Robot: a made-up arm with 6 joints.
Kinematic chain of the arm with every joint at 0, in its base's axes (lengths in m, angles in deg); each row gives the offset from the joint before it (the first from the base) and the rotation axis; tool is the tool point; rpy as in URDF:
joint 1: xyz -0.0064 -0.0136 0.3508 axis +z
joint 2: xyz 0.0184 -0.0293 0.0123 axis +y
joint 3: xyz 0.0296 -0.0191 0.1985 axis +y
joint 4: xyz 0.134 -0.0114 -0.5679 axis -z
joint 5: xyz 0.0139 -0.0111 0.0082 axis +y
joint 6: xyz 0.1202 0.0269 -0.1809 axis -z
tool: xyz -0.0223 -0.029 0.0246 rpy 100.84 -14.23 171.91
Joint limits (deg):
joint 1: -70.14..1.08
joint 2: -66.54..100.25
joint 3: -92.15..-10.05
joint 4: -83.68..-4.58
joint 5: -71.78..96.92
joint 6: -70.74..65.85
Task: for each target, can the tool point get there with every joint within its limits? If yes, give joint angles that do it. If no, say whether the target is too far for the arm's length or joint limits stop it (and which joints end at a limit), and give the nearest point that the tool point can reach.
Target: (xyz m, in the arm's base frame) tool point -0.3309 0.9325 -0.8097
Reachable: no: too far | nearest point -0.1724 0.3228 -0.2344 | short by 0.853 m
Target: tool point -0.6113 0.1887 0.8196
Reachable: no: joint limits stop it (at a limit: joint 2, joint 3, joint 4, joint 5, joint 6) | nearest point -0.2930 0.0823 1.0360 | short by 0.399 m
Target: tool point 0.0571 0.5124 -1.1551
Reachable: no: too far | nearest point 0.1311 0.0566 -0.4515 | short by 0.842 m
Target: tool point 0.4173 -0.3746 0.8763
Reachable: yes | joints -45.33 -39.77 -66.38 -76.18 -3.77 43.41
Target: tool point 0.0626 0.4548 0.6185
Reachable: no: joint limits stop it (at a limit: joint 1, joint 2, joint 4, joint 5, joint 6) | nearest point 0.2627 0.1350 0.7446 | short by 0.398 m
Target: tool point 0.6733 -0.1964 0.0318
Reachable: yes | joints -4.35 23.19 -61.60 -73.45 63.71 -54.51
